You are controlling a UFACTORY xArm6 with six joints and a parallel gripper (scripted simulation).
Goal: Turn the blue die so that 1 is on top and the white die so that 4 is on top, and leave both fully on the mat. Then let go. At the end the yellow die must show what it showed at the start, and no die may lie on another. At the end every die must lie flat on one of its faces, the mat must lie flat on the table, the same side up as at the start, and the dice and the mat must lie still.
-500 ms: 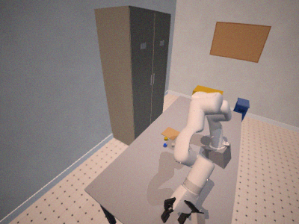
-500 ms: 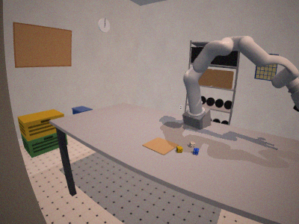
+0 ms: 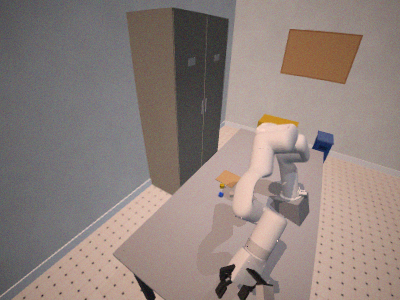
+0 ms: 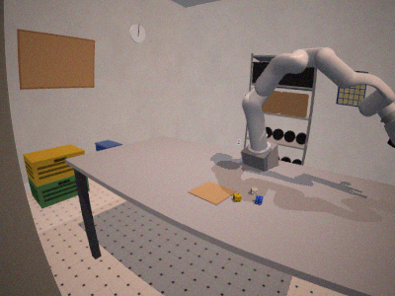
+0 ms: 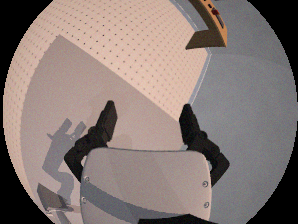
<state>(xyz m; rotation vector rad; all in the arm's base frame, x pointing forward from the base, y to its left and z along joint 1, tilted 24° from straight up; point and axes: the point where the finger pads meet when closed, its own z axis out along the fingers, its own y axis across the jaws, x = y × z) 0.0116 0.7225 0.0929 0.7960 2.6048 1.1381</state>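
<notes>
Right now my hand is 35 cm short of the yellow die, 64 cm to the left of it and 24 cm above it. The rest, counted from my hand: blue die: 32 cm ahead, 56 cm to the right, 24 cm below; tan mat: 35 cm ahead, 74 cm to the right, 25 cm below; white die: 26 cm ahead, 60 cm to the right, 24 cm below.
</notes>
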